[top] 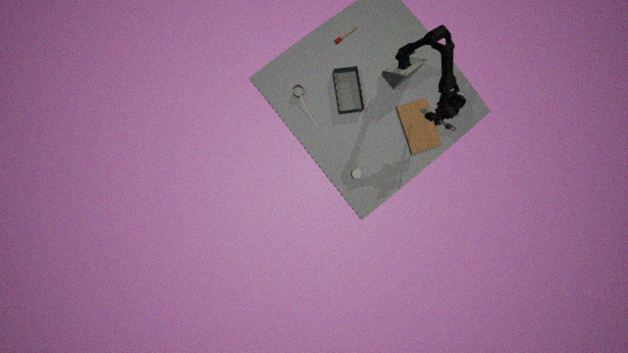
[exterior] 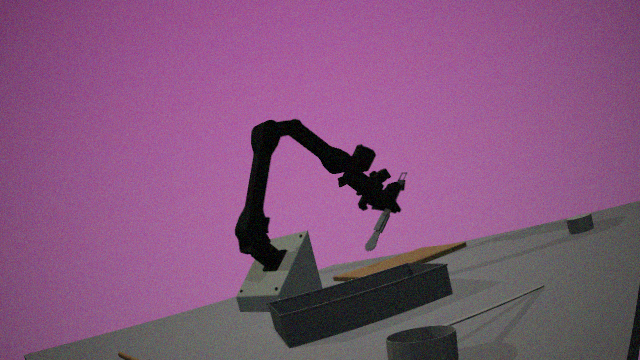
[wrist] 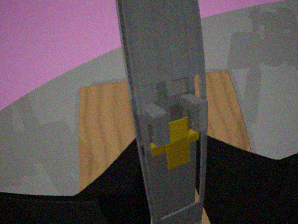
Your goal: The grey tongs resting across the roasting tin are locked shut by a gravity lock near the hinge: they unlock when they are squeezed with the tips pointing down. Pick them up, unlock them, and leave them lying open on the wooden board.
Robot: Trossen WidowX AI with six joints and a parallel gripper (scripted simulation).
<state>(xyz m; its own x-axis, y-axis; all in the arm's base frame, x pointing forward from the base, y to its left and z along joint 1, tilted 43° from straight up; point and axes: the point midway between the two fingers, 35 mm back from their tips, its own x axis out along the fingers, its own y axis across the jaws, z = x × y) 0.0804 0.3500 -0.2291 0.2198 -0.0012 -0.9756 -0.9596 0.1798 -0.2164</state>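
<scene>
Right now my gripper tip is 10 mm to the left of the yellow lock piece and 40 mm below it. Also, from my gripper tip: dark roasting tin: 280 mm ahead, 540 mm to the right, 130 mm below; then small white cup: 580 mm ahead, 30 mm to the right, 140 mm below; then wooden board: 50 mm to the right, 150 mm below.
</scene>
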